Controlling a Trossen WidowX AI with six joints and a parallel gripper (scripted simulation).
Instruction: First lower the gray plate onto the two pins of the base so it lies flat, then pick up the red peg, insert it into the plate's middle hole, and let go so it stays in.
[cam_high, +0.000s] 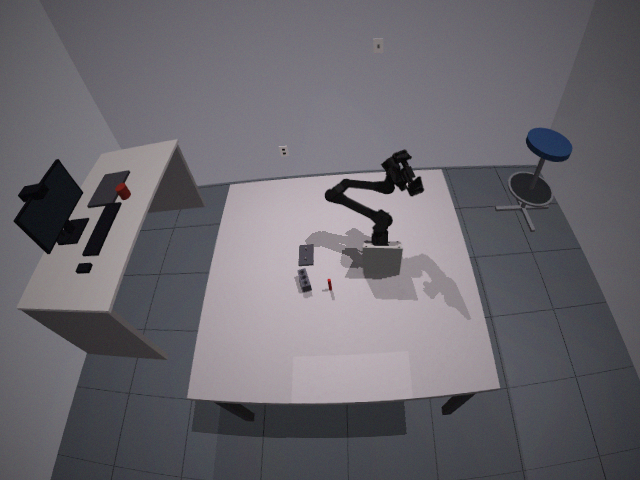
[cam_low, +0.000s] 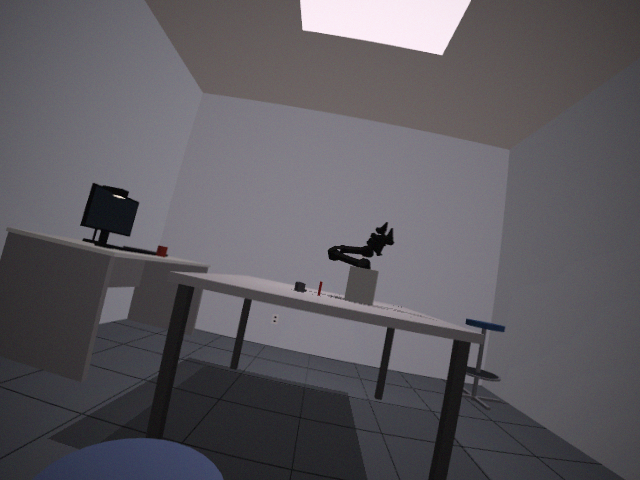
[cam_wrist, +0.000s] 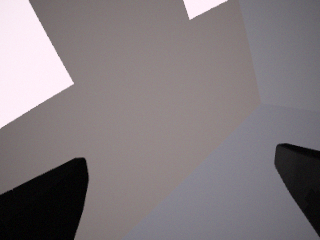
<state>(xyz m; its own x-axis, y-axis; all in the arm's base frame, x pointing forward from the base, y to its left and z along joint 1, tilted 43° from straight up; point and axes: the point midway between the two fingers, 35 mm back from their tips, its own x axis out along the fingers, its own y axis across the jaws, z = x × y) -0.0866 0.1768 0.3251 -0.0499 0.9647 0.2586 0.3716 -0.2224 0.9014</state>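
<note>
The gray plate is 49 cm below my gripper tip, 49 cm ahead of it and 14 cm to the left of it. Also, from my gripper tip: red peg (49 cm below, 37 cm ahead, 19 cm to the left).
</note>
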